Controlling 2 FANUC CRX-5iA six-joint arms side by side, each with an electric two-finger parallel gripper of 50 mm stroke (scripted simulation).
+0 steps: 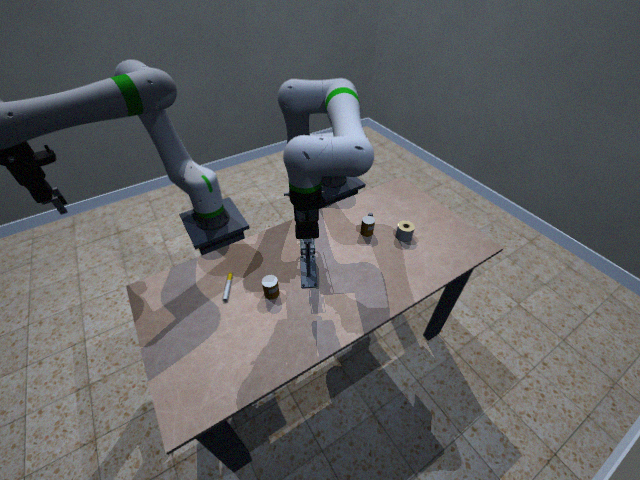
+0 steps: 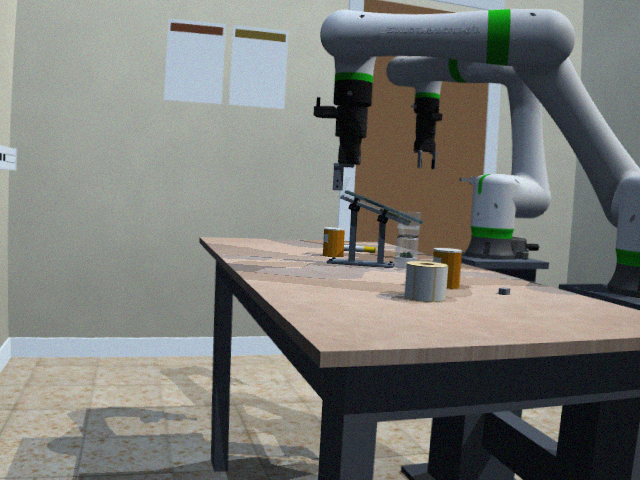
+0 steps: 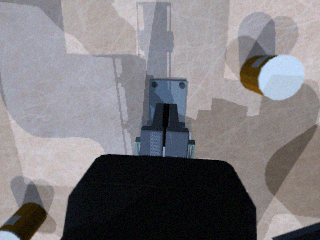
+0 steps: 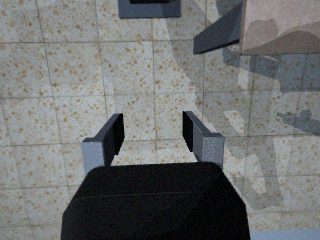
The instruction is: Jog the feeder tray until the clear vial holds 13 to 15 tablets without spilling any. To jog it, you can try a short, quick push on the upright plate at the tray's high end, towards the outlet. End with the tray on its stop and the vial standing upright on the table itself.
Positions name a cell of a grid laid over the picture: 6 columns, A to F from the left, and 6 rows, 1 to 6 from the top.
Observation:
I see my left gripper (image 2: D3), my right gripper (image 1: A3) and an amber bottle (image 3: F2).
My left gripper is seen too in image 3 (image 3: D3). My right gripper is seen too in image 2 (image 2: D3) and in image 4 (image 4: C4).

